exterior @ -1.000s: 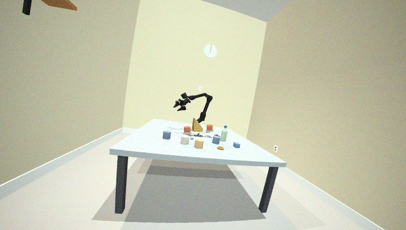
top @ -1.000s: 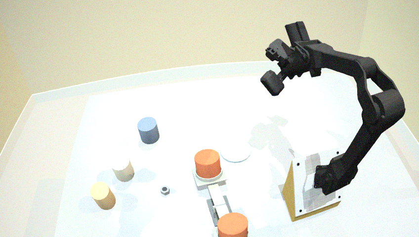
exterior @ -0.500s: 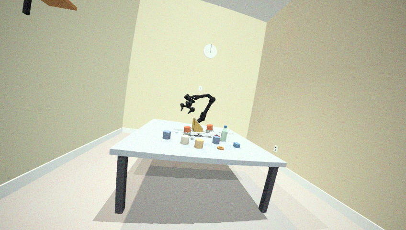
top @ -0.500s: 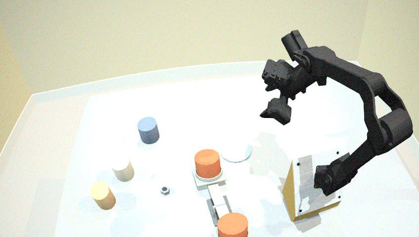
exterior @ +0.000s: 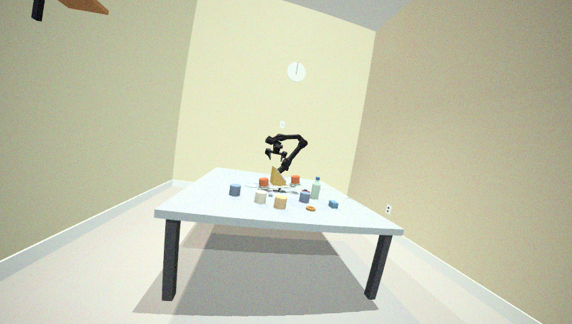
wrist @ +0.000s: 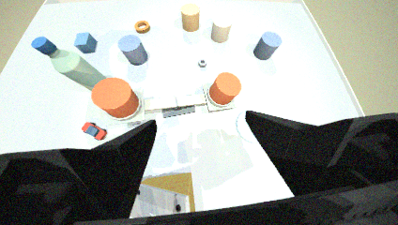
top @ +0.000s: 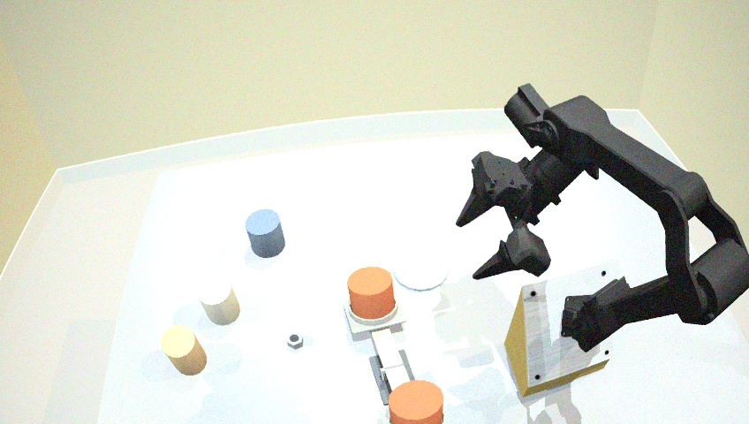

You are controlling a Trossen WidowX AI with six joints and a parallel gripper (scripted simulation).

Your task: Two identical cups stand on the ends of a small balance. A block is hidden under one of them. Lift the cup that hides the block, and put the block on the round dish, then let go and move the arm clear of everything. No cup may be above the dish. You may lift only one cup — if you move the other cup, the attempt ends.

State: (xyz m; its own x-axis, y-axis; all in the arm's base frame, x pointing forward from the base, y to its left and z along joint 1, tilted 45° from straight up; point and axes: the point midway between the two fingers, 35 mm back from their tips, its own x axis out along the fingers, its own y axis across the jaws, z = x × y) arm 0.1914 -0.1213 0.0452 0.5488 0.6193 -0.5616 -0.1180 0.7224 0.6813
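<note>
Now: gripper tip 190 mm above the small green block, 130 mm short of it and 70 mm to the left of it. The rest, counted from my gripper tip: small grey nut: 260 mm ahead, 220 mm below, 20 mm to the right; then round dish: 230 mm below, 170 mm to the right, 40 mm ahead; then small balance: 190 mm below, 100 mm ahead, 60 mm to the left.
</note>
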